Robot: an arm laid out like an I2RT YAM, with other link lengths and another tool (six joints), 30 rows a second.
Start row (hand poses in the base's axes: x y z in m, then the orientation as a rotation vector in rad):
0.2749 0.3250 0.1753 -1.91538 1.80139 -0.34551
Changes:
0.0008 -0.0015 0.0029 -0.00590 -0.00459 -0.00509
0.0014 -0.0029 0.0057 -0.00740 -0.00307 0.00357
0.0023 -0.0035 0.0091 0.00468 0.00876 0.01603
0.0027 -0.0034 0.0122 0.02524 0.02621 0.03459
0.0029 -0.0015 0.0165 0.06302 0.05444 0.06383
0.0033 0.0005 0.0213 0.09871 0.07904 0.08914
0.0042 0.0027 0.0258 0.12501 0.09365 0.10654
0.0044 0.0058 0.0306 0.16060 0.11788 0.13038
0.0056 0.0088 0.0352 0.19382 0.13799 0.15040
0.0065 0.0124 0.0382 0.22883 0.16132 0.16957
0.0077 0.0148 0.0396 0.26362 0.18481 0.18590
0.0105 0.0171 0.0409 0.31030 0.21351 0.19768
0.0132 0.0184 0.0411 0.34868 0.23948 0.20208
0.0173 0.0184 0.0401 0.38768 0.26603 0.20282
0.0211 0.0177 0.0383 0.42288 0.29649 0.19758
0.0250 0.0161 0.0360 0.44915 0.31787 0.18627
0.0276 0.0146 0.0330 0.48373 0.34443 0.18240
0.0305 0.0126 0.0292 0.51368 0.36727 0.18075
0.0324 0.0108 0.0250 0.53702 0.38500 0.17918
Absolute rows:
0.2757 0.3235 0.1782 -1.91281 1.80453 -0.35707
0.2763 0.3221 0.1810 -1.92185 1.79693 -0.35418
0.2772 0.3215 0.1844 -1.92994 1.78990 -0.32762
0.2776 0.3216 0.1875 -1.93976 1.77860 -0.28577
0.2778 0.3235 0.1918 -1.95080 1.75955 -0.21418
0.2782 0.3255 0.1966 -1.95719 1.74177 -0.14950
0.2791 0.3277 0.2011 -1.95859 1.72737 -0.10573
0.2793 0.3308 0.2059 -1.96193 1.70953 -0.04252
0.2805 0.3338 0.2105 -1.96131 1.69312 0.01307
0.2814 0.3374 0.2135 -1.95929 1.67837 0.07273
0.2826 0.3398 0.2149 -1.95455 1.66605 0.13108
0.2854 0.3421 0.2162 -1.93840 1.65771 0.20286
0.2881 0.3434 0.2164 -1.92135 1.65679 0.26208
0.2922 0.3434 0.2154 -1.90059 1.65901 0.32089
0.2960 0.3427 0.2136 -1.87920 1.66957 0.37827
0.2999 0.3411 0.2113 -1.85684 1.68396 0.41734
0.3025 0.3396 0.2083 -1.83430 1.68993 0.47045
0.3054 0.3376 0.2045 -1.81544 1.69264 0.51661
0.3073 0.3358 0.2003 -1.80016 1.69462 0.55229

